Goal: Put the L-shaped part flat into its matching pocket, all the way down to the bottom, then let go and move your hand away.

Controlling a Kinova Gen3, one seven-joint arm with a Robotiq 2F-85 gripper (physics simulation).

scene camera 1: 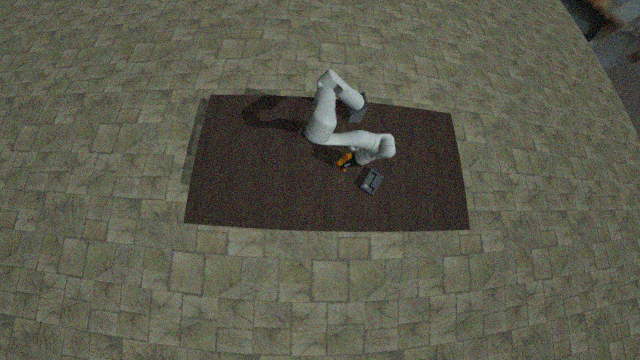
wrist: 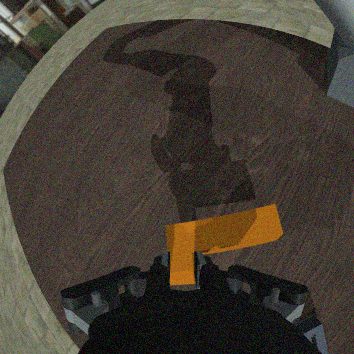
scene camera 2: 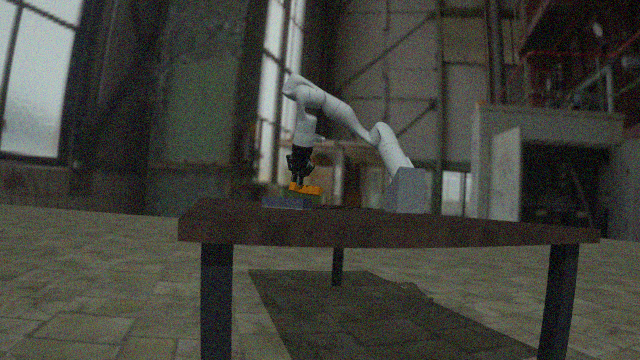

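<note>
The orange L-shaped part is in the air, above table height. My gripper is shut on its short arm, one finger on each side, and the long arm reaches out to the right in the wrist view. The part looks slightly tilted in scene camera 2. The grey block with the pocket lies on the table; in scene camera 1 it is to the lower right of the part, apart from it. The fingertips are mostly hidden by the arm in scene camera 1.
The dark brown table carries everything. The arm's grey base stands near the table's far edge in scene camera 1. The arm's shadow falls on the table in the wrist view.
</note>
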